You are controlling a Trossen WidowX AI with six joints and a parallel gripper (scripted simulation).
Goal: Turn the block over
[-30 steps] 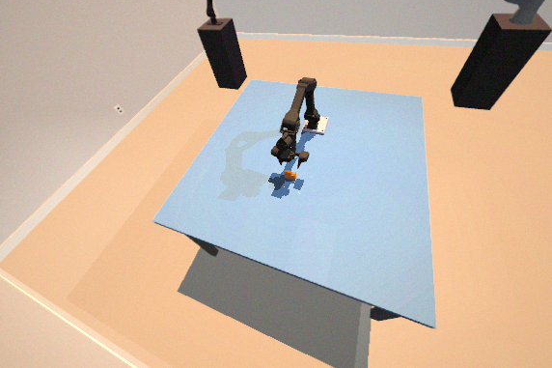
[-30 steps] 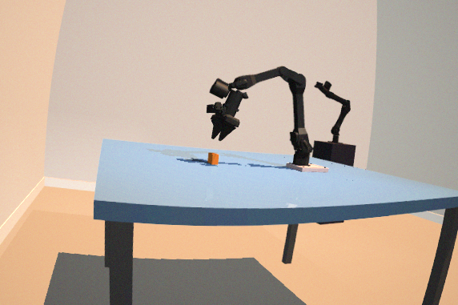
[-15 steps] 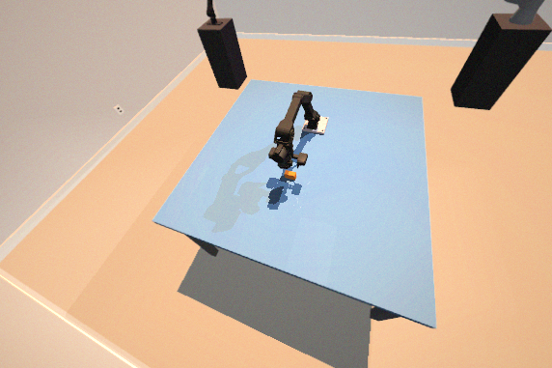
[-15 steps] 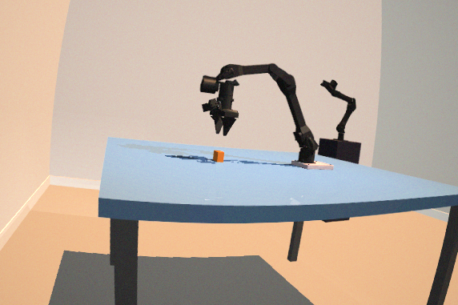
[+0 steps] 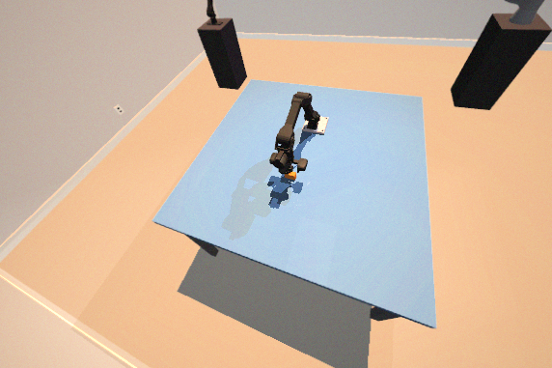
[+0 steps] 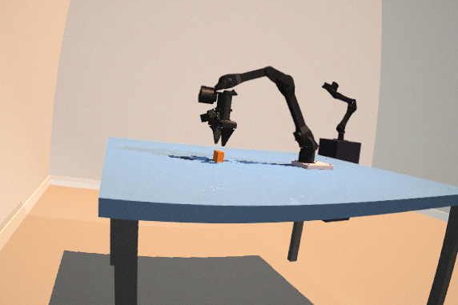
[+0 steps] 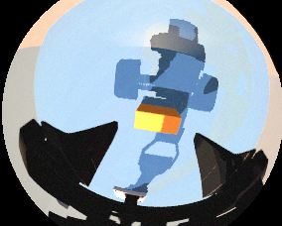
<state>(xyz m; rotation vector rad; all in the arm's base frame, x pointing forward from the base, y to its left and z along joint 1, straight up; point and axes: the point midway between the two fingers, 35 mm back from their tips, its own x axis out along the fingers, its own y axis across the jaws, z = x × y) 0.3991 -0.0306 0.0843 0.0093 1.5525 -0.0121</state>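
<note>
The orange block is 1 cm behind my gripper tip and 4 cm below it.
</note>
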